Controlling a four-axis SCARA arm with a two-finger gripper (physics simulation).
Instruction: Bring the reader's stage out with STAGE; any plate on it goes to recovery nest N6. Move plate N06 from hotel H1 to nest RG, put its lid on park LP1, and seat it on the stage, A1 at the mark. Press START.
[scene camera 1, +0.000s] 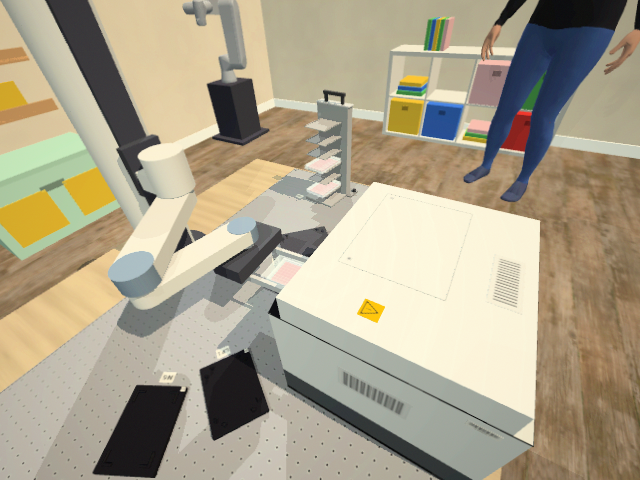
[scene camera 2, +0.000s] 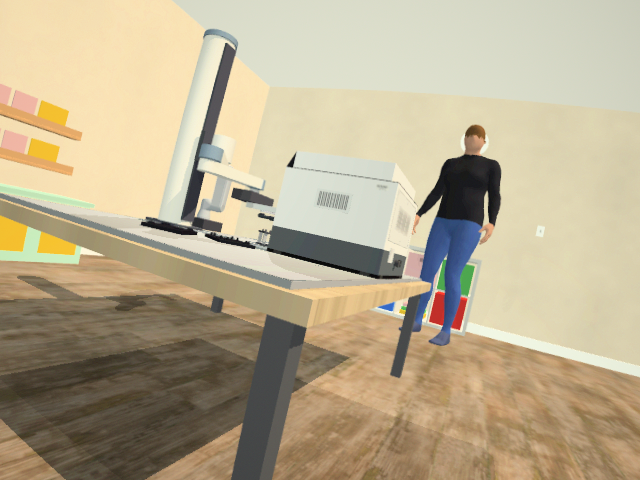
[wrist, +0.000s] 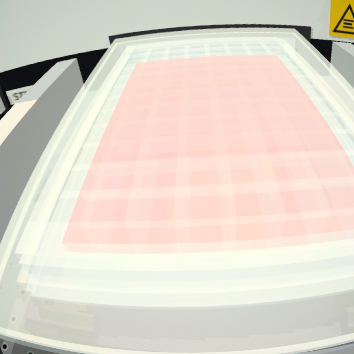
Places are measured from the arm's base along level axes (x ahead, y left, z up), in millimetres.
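Pixels of known places: gripper, fingertip midpoint: (wrist: 208, 64).
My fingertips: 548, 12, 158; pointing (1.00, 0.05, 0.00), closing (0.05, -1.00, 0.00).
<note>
Ahead of a thing's pixels: the offset from my fingertips to its middle, as dx, dy, dz. "pt": to the spot under its first point.
My gripper (scene camera 1: 281, 267) (wrist: 208, 64) is shut on a clear plate with pink wells @(-37, -2, +1) (scene camera 1: 289, 271) (wrist: 210, 150), at the front of the white reader @(+254, -2, +25) (scene camera 1: 408, 248) (scene camera 2: 330, 206). The plate looks level in the wrist view, and its far edge overlaps a dark bar (wrist: 210, 28). It seems to be slightly above the stage, but the plate hides most of what is under it. The START label @(pt +65, +142, -28) (wrist: 19, 95) is partly covered by my left finger. Hotel rack H1 @(-245, +577, +58) (scene camera 1: 345, 155) stands behind the reader's front corner, with pink plates @(-251, +537, +19) (scene camera 1: 323, 165) @(-251, +537, -87) (scene camera 1: 324, 188) on two shelves. Their numbers cannot be read.
Two black nests @(pt -141, -417, -133) (scene camera 1: 142, 431) @(pt -22, -268, -135) (scene camera 1: 235, 395) lie on the perforated deck near scene camera 1. Their small labels @(pt -196, -315, -145) (scene camera 1: 168, 377) @(pt -127, -205, -145) (scene camera 1: 222, 352) are hard to read. Another dark nest @(-129, +198, -110) (scene camera 1: 305, 240) lies behind the gripper. A person (scene camera 1: 560, 67) (scene camera 2: 467, 191) stands beyond the table.
</note>
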